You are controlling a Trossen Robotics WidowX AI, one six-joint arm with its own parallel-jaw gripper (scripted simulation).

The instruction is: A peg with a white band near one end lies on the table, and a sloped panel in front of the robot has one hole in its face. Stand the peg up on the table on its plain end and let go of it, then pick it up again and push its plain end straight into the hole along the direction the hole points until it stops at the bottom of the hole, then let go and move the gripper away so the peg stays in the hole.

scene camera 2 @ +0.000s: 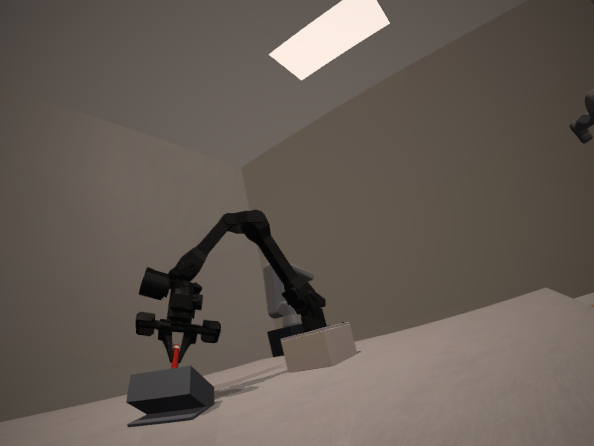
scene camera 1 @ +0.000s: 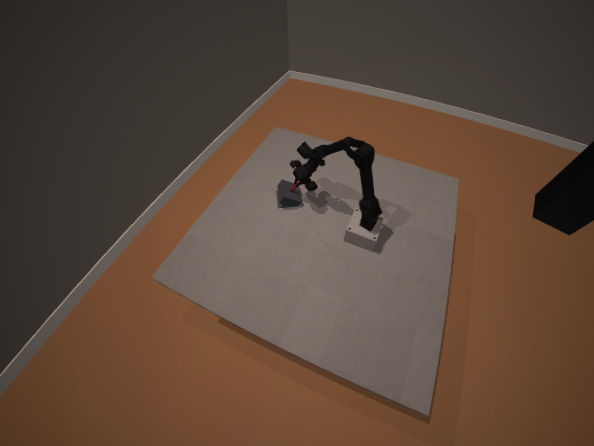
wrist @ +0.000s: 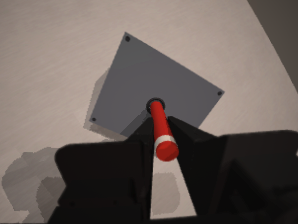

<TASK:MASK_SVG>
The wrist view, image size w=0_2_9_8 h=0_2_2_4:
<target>gripper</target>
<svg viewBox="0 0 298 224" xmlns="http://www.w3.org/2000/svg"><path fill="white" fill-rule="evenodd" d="M54 156L55 163L66 187L57 201L59 206L52 212L53 214L48 219L47 224L298 224L298 156L296 155L298 152L298 132L296 131L245 132L217 137L180 119L168 116L167 120L179 150L177 161L179 162L185 185L194 205L196 213L194 216L150 219L154 161L153 117L148 117L125 141L67 144L60 147Z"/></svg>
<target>red peg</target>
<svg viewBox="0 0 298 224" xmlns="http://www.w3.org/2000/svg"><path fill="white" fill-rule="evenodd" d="M156 101L150 106L151 117L153 117L156 155L159 160L170 162L178 157L179 150L162 104Z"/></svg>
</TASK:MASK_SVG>
